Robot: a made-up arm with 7 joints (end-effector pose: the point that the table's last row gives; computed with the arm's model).
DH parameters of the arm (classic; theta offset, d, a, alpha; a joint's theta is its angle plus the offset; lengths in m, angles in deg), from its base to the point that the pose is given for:
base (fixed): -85.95 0 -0.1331 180
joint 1: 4.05 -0.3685 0.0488 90
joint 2: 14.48 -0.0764 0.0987 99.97
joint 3: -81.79 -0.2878 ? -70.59
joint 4: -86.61 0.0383 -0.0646 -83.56
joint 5: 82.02 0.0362 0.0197 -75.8
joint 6: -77.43 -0.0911 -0.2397 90
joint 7: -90 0.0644 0.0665 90
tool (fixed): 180 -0.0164 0 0
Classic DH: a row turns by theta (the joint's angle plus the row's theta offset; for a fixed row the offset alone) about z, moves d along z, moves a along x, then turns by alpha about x.
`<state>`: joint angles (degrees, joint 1 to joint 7).
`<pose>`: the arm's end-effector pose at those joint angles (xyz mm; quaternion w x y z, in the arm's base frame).
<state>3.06 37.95 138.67 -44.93 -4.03 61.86 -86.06</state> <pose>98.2 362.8 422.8 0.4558 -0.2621 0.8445 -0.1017</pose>
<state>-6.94 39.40 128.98 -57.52 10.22 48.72 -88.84</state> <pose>40.4 404.7 407.7 0.4661 -0.3020 0.8101 -0.1878</pose>
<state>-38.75 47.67 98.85 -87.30 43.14 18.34 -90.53</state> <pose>-117.3 511.2 269.8 0.4022 -0.5173 0.6419 -0.3982</pose>
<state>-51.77 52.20 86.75 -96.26 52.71 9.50 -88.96</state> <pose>-205.1 500.4 202.6 0.3655 -0.6352 0.5290 -0.4279</pose>
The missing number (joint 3, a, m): -0.0407
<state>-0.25 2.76 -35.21 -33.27 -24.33 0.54 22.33</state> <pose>62.7 -143.3 -48.3 0.5102 0.4406 0.7361 -0.0608</pose>
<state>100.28 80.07 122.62 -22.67 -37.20 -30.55 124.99</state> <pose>351.9 166.9 460.9 0.7174 -0.1723 -0.5800 0.3454</pose>
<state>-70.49 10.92 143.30 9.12 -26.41 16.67 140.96</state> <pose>-270.2 108.2 98.3 0.2283 -0.4519 0.0322 -0.8618</pose>
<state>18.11 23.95 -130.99 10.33 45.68 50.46 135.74</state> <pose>-183.9 208.0 188.2 0.1680 -0.5434 0.5394 -0.6208</pose>
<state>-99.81 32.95 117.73 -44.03 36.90 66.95 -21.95</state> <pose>-86.5 54.1 377.6 0.6176 -0.3080 0.1166 0.7142</pose>
